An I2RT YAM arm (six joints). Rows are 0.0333 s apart.
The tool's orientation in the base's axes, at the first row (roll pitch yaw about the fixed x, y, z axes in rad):
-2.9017, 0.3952, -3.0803
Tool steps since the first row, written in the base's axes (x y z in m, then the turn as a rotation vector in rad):
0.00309, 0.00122, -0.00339, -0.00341, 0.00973, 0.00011
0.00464, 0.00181, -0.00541, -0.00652, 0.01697, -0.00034
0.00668, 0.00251, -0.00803, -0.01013, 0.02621, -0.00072
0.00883, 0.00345, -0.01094, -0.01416, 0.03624, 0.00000
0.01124, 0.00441, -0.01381, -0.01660, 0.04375, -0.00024
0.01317, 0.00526, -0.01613, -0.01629, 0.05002, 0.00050
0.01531, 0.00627, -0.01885, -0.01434, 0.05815, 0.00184
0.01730, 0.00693, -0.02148, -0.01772, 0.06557, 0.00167
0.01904, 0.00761, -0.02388, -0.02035, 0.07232, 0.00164
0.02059, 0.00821, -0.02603, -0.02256, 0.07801, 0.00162
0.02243, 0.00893, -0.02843, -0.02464, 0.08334, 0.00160
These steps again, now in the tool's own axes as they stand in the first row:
-0.00161, 0.00203, 0.00398, 0.00255, 0.00936, -0.00351
-0.00229, 0.00310, 0.00626, 0.00518, 0.01642, -0.00586
-0.00320, 0.00442, 0.00925, 0.00813, 0.02539, -0.00890
-0.00412, 0.00604, 0.01249, 0.01100, 0.03489, -0.01326
-0.00529, 0.00769, 0.01579, 0.01291, 0.04219, -0.01560
-0.00622, 0.00909, 0.01844, 0.01199, 0.04815, -0.01748
-0.00720, 0.01073, 0.02149, 0.00921, 0.05585, -0.01967
-0.00806, 0.01202, 0.02448, 0.01197, 0.06301, -0.02242
-0.00878, 0.01326, 0.02716, 0.01403, 0.06952, -0.02486
-0.00941, 0.01437, 0.02956, 0.01575, 0.07500, -0.02691
-0.01022, 0.01566, 0.03227, 0.01737, 0.08013, -0.02885

